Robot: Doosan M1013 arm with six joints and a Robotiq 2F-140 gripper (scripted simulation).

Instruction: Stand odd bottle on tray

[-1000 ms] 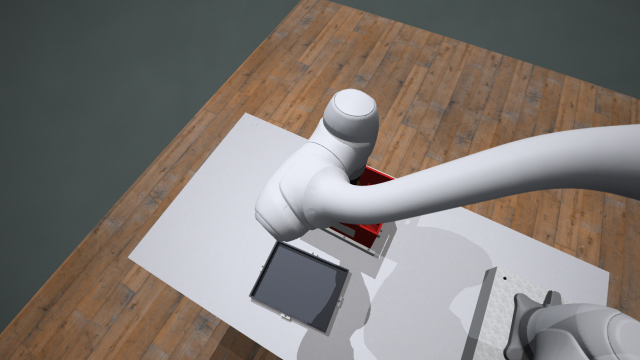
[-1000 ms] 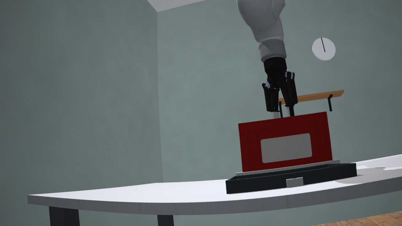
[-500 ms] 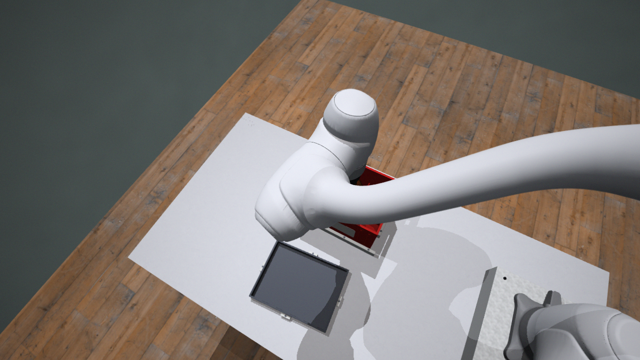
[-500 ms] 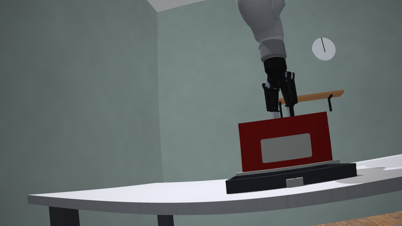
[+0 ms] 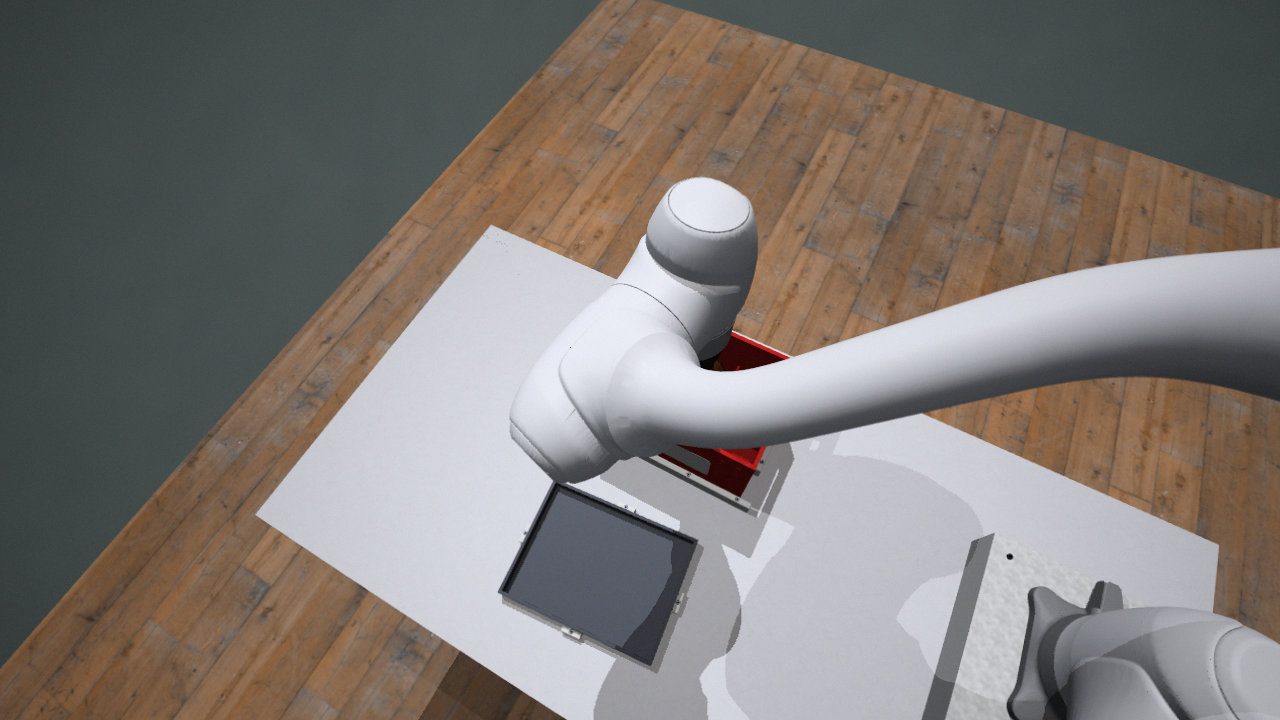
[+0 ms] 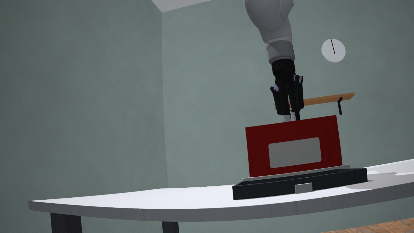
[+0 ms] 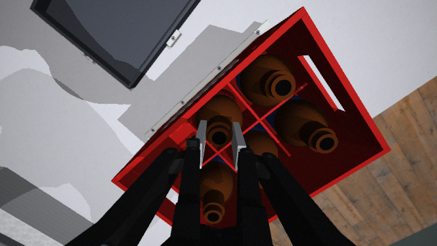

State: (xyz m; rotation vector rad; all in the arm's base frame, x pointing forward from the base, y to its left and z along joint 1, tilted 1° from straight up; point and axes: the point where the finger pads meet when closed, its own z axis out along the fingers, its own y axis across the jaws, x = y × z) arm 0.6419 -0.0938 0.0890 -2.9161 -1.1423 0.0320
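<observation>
Now: the crate 9 cm below my hand and 4 cm to the right of it. Round my hand: dark tray (25 cm to the left, 16 cm below, 2 cm ahead).
</observation>
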